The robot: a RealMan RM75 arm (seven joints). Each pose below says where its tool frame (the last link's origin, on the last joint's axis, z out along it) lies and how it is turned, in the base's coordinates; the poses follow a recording.
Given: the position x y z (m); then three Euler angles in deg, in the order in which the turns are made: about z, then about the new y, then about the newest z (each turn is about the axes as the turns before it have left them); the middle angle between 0 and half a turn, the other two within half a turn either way.
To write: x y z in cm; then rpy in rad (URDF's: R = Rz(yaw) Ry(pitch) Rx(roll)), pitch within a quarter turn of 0, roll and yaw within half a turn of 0. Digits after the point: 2 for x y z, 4 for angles.
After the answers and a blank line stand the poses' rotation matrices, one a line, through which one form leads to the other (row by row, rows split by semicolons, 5 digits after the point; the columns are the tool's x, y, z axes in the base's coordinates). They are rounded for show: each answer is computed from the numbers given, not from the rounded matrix.
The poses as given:
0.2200, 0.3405, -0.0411, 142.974, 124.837, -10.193
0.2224, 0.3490, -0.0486, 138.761, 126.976, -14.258
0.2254, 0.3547, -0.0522, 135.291, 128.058, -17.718
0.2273, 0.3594, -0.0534, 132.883, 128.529, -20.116
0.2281, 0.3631, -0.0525, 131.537, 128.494, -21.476
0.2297, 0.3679, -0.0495, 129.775, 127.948, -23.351
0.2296, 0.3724, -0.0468, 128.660, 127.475, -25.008
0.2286, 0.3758, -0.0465, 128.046, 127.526, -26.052
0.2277, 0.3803, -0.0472, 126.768, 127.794, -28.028
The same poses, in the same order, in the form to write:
22.00, 34.05, -4.11, -2.8926, 0.9405, -0.3413
22.24, 34.90, -4.86, -2.8254, 0.8856, -0.3200
22.54, 35.47, -5.22, -2.7709, 0.8481, -0.3022
22.73, 35.94, -5.34, -2.7339, 0.8250, -0.2908
22.81, 36.31, -5.25, -2.7102, 0.8159, -0.2822
22.97, 36.79, -4.95, -2.6713, 0.8096, -0.2645
22.96, 37.24, -4.68, -2.6377, 0.8027, -0.2419
22.86, 37.58, -4.65, -2.6222, 0.7931, -0.2305
22.77, 38.03, -4.72, -2.5968, 0.7720, -0.2138

0.55543 -0.51197 -0.65528; -0.19728 -0.84664 0.49426; -0.80783 -0.14525 -0.57124
0.60071 -0.52750 -0.60074; -0.19908 -0.82646 0.52663; -0.77428 -0.19676 -0.60148
0.63143 -0.53680 -0.55959; -0.19683 -0.80896 0.55393; -0.75004 -0.23963 -0.61646
0.65004 -0.54226 -0.53235; -0.19455 -0.79597 0.57322; -0.73457 -0.26905 -0.62291
0.65813 -0.54545 -0.51899; -0.19079 -0.78764 0.58585; -0.72833 -0.28655 -0.62243
0.66583 -0.54967 -0.50451; -0.18033 -0.77470 0.60606; -0.72398 -0.31256 -0.61495
0.67455 -0.54698 -0.49577; -0.16646 -0.76697 0.61971; -0.71922 -0.33550 -0.60842
0.68312 -0.54263 -0.48877; -0.16029 -0.76435 0.62456; -0.71250 -0.34831 -0.60912
0.70022 -0.53474 -0.47301; -0.15206 -0.75906 0.63302; -0.69754 -0.37133 -0.61282

